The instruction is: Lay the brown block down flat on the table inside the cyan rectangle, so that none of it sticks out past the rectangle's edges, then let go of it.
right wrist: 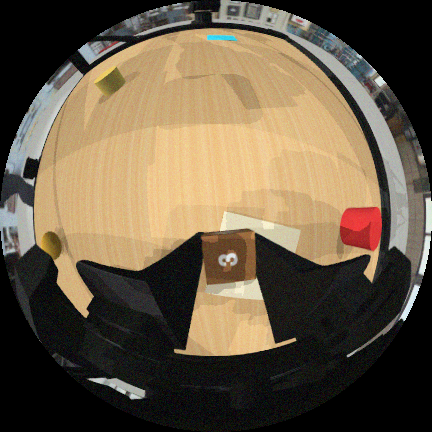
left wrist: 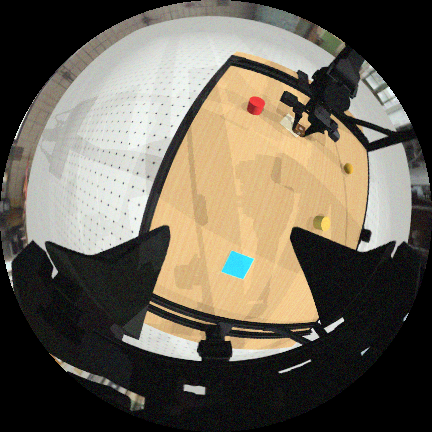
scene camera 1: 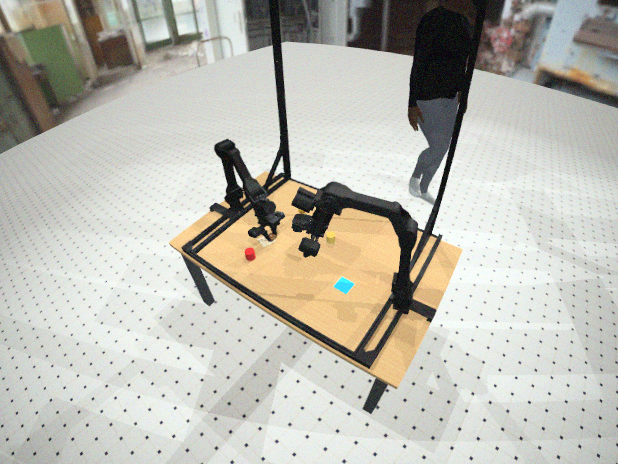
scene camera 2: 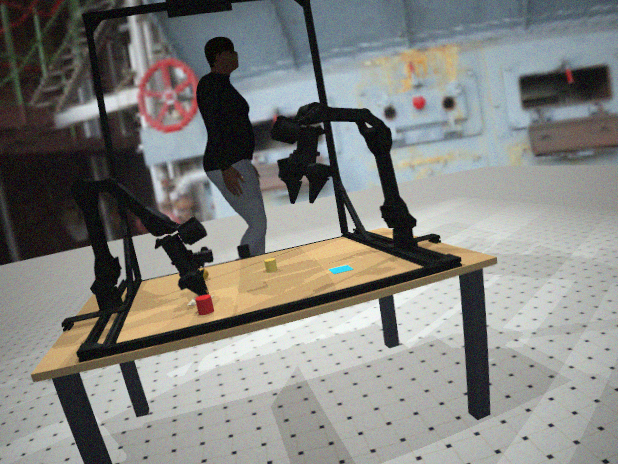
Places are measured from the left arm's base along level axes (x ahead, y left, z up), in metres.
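Where they show: left gripper, between the fingertips: (left wrist: 233, 232) (scene camera 2: 301, 203); right gripper, between the fingertips: (right wrist: 226, 237) (left wrist: 296, 132) (scene camera 1: 273, 239); left arm's base, origin of its link: (left wrist: 215, 329) (scene camera 1: 401, 303) (scene camera 2: 404, 245); right arm's base, origin of its link: (left wrist: 313, 90) (scene camera 1: 236, 208) (scene camera 2: 110, 307).
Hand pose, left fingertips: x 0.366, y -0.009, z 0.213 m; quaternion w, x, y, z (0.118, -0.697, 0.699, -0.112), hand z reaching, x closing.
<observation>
Each offset is from my left fingertips to the centre of the thing. "*": to the spot under its first point.
The brown block {dx +0.253, dy -0.225, dz -0.222 m} (scene camera 1: 272, 236) (left wrist: 299, 130) (right wrist: 220, 245), marked with a white figure, is at a pale square sheet {dx +0.271, dy -0.209, dz -0.231 m} (left wrist: 288, 122) (right wrist: 270, 232), which shows on two sides of it in the right wrist view. My right gripper (scene camera 2: 205, 293) (right wrist: 226, 237) is shut on the block, one finger on each side. Whether the block touches the sheet is hard to tell. My left gripper (scene camera 2: 302, 201) (left wrist: 233, 232) is open and empty, high above the table. The cyan rectangle {* dx -0.130, dy -0.042, dz -0.231 m} (scene camera 1: 344, 285) (scene camera 2: 341, 269) (left wrist: 237, 265) (right wrist: 222, 38) lies bare on the table, far from the block.
A red cylinder {dx +0.300, dy -0.089, dz -0.211 m} (scene camera 1: 250, 254) (scene camera 2: 204, 304) (left wrist: 256, 105) (right wrist: 360, 228) stands near the right gripper. A yellow cylinder {dx -0.018, dy -0.279, dz -0.212 m} (scene camera 1: 330, 238) (scene camera 2: 270, 265) (left wrist: 322, 223) (right wrist: 110, 81) and a dark yellow round thing {dx +0.167, dy -0.440, dz -0.212 m} (left wrist: 348, 168) (right wrist: 51, 245) are farther back. Black frame bars run along the table's edges.
</observation>
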